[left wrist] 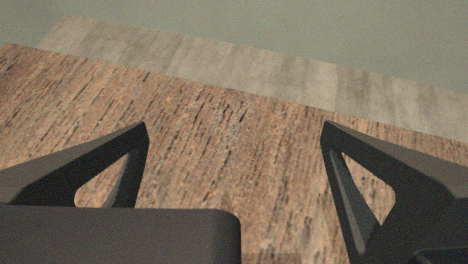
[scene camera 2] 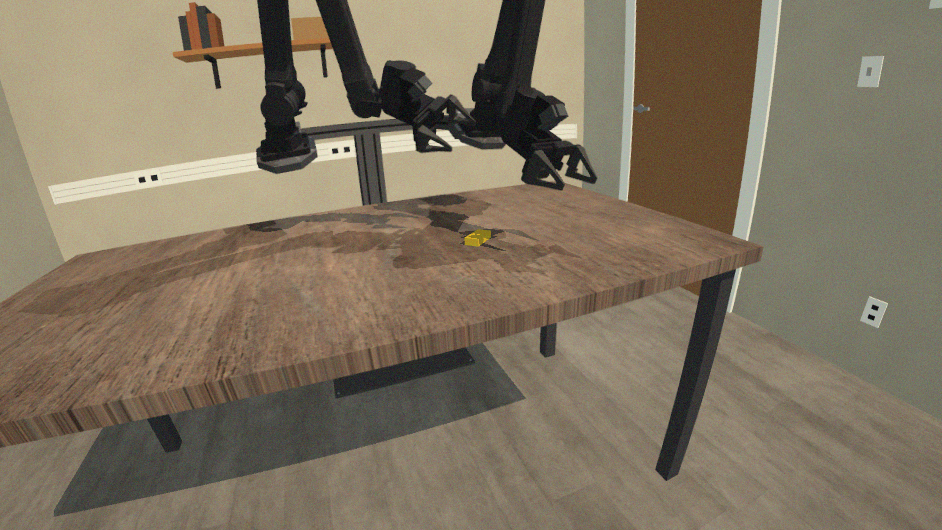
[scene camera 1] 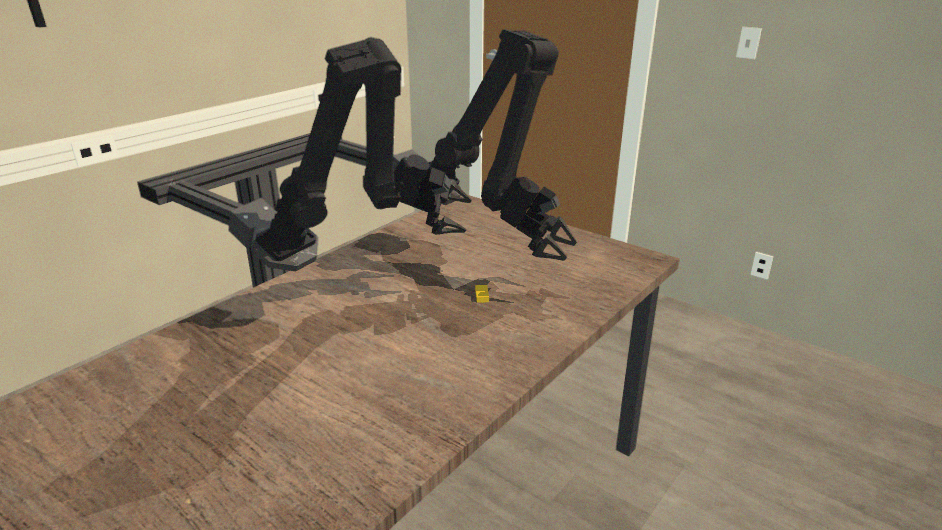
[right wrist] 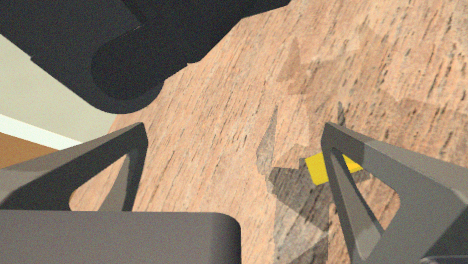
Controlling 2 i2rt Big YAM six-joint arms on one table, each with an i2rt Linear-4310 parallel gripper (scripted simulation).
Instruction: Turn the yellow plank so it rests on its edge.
my right gripper: scene camera 2; scene camera 1 468,216; right wrist; not seen in the left wrist view (out of frame)
same spot on my right gripper: [right wrist: 43,185] = [scene camera 2: 452,102]
